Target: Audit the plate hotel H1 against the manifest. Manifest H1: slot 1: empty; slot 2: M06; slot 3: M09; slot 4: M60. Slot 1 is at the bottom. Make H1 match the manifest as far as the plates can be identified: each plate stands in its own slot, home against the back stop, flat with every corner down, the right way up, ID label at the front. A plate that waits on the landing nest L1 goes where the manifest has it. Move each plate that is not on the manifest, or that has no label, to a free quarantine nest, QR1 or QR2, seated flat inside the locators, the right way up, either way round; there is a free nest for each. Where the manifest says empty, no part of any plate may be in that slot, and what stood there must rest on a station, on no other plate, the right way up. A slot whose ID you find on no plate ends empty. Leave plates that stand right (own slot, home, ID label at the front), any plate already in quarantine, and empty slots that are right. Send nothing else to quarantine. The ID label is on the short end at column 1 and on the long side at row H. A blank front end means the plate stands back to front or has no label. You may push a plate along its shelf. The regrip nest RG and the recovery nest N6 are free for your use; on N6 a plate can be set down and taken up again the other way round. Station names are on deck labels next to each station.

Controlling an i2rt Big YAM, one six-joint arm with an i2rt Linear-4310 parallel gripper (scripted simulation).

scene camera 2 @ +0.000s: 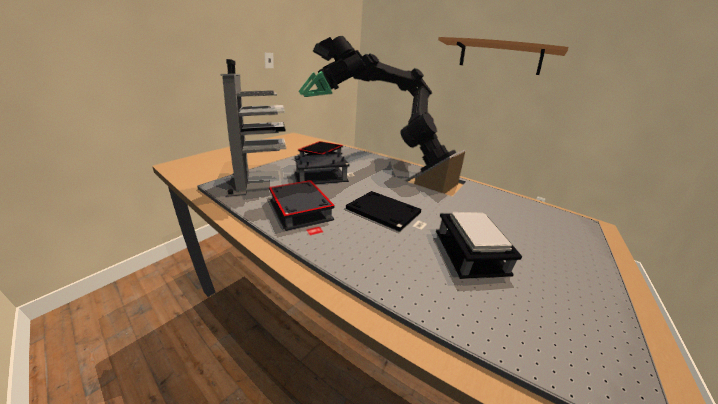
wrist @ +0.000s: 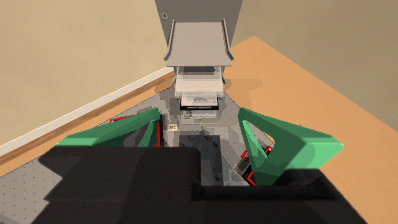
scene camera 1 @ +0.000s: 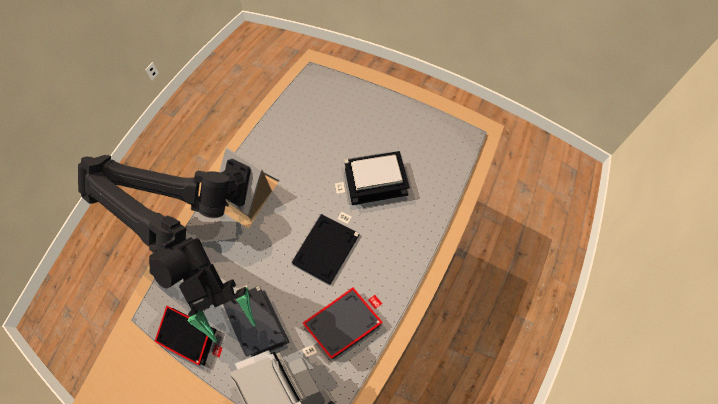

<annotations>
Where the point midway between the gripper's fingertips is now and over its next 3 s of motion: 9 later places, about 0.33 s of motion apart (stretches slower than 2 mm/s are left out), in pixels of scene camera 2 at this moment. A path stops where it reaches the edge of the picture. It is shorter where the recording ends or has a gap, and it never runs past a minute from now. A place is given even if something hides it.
The gripper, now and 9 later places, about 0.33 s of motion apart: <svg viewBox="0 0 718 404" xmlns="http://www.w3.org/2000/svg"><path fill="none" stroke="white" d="M301 94L305 96L309 96L310 100L310 104L311 109L308 110L304 111L301 111L303 114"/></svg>
</annotations>
